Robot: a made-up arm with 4 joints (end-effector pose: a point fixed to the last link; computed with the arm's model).
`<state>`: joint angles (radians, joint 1 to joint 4).
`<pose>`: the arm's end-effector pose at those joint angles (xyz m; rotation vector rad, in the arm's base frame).
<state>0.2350 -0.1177 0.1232 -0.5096</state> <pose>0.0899 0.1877 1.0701 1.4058 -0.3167 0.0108</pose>
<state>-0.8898 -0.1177 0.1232 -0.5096</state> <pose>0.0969 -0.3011 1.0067 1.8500 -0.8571 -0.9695</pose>
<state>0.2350 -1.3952 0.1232 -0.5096</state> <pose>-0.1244 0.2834 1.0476 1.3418 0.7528 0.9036</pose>
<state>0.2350 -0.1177 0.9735 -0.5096</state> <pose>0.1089 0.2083 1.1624 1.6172 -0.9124 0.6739</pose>
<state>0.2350 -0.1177 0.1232 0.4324</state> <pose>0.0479 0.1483 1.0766 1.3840 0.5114 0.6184</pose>
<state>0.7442 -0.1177 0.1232 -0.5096</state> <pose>-0.0433 0.3578 0.9832 1.1268 -0.0769 0.4041</pose>
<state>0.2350 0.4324 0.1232 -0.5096</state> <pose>0.1142 0.0844 1.0863 1.3042 -0.7587 -0.3835</pose>
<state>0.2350 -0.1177 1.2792 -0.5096</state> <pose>0.0966 0.2098 1.1958 1.6493 -1.1294 0.9273</pose>
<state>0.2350 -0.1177 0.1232 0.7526</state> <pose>0.0442 0.1288 1.0807 1.3236 0.7956 0.8177</pose>
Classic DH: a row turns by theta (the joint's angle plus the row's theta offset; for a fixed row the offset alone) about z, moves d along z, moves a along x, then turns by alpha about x. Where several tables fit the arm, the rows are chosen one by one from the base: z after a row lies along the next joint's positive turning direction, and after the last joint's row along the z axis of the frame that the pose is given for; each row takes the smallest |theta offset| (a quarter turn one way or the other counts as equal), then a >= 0, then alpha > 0; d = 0 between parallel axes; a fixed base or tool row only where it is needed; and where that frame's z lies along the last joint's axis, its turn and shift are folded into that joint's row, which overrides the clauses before.
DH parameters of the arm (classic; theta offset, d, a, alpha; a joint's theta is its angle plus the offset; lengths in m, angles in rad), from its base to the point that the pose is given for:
base (fixed): -1.4024 0.5424 -0.0064 0.7016
joint 1: 0 0.0854 -0.0273 2.44
joint 2: -1.4024 -0.5523 0.102 -1.5708
joint 3: -0.1311 0.0178 0.0917 -1.6429
joint 4: 0 -0.0718 -0.0309 1.6429
tool (fixed): 0.1311 -0.056 0 0

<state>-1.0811 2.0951 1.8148 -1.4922</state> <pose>-0.2993 -0.4378 1.1228 -1.7638 -1.8570 -0.6449</pose>
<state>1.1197 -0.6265 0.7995 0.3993</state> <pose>-0.2572 0.4306 0.8948 0.7087 1.1882 1.8096</pose>
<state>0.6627 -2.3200 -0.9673 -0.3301</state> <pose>-0.2299 0.1664 0.9968 -0.6772 1.5373 1.1488</pose>
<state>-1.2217 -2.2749 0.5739 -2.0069</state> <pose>-0.0908 -0.1688 1.2160 2.7171 -0.8316 -0.5801</pose>
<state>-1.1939 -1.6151 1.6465 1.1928</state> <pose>-0.0133 -0.3122 1.1322 0.5787 -1.0473 2.2166</pose>
